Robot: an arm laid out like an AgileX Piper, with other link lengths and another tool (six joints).
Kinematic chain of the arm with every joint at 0, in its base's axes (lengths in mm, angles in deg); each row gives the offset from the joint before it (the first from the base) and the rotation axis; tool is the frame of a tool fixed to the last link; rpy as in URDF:
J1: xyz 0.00 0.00 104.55 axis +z
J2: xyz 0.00 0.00 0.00 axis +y
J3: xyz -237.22 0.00 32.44 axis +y
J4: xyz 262.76 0.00 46.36 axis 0.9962 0 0.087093
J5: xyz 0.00 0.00 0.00 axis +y
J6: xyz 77.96 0.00 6.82 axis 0.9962 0 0.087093
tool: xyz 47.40 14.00 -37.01 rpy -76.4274 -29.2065 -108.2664
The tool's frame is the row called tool.
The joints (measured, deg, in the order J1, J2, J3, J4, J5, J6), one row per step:
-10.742, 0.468, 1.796, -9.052, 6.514, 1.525
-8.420, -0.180, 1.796, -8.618, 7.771, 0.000
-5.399, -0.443, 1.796, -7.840, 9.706, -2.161
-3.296, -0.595, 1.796, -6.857, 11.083, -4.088
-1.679, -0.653, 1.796, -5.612, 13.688, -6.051
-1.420, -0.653, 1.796, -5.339, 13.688, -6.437
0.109, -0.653, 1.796, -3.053, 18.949, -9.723
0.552, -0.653, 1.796, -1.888, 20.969, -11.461
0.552, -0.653, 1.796, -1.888, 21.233, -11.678
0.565, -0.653, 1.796, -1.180, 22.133, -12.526
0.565, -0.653, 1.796, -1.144, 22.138, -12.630
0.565, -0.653, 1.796, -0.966, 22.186, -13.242
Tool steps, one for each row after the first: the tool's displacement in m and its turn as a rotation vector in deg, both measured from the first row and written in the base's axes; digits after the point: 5 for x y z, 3 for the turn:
-0.00075, 0.00503, -0.00110, -0.959, 0.794, 2.259
-0.00213, 0.01152, -0.00459, -2.087, 2.642, 5.252
-0.00335, 0.01618, -0.00714, -2.901, 3.963, 7.469
-0.00608, 0.01974, -0.01230, -3.358, 6.559, 9.223
-0.00609, 0.02042, -0.01233, -3.485, 6.570, 9.559
-0.01248, 0.02396, -0.02258, -3.999, 11.894, 11.679
-0.01521, 0.02517, -0.02637, -4.399, 13.951, 12.616
-0.01557, 0.02499, -0.02687, -4.585, 14.236, 12.658
-0.01684, 0.02538, -0.02851, -4.630, 15.140, 12.979
-0.01685, 0.02536, -0.02852, -4.697, 15.151, 13.006
-0.01693, 0.02516, -0.02863, -5.118, 15.239, 13.157

